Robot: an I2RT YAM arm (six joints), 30 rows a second.
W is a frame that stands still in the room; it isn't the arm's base.
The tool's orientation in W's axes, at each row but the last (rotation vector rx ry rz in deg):
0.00, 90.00, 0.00
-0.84, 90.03, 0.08
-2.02, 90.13, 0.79
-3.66, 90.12, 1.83
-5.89, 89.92, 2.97
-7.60, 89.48, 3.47
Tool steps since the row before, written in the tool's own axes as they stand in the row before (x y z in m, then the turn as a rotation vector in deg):
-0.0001, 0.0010, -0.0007, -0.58, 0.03, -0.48
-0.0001, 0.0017, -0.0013, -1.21, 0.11, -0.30
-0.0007, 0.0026, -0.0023, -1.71, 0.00, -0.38
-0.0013, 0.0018, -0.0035, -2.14, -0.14, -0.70
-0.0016, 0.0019, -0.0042, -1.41, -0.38, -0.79
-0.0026, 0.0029, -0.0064, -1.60, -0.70, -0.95
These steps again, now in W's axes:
-0.0007, 0.0010, 0.0001, -0.48, 0.03, 0.58
-0.0013, 0.0017, 0.0001, -0.30, 0.12, 1.21
-0.0024, 0.0025, 0.0007, -0.38, 0.01, 1.71
-0.0036, 0.0016, 0.0013, -0.69, -0.14, 2.14
-0.0044, 0.0015, 0.0015, -0.75, -0.41, 1.42
-0.0067, 0.0022, 0.0024, -0.87, -0.74, 1.63

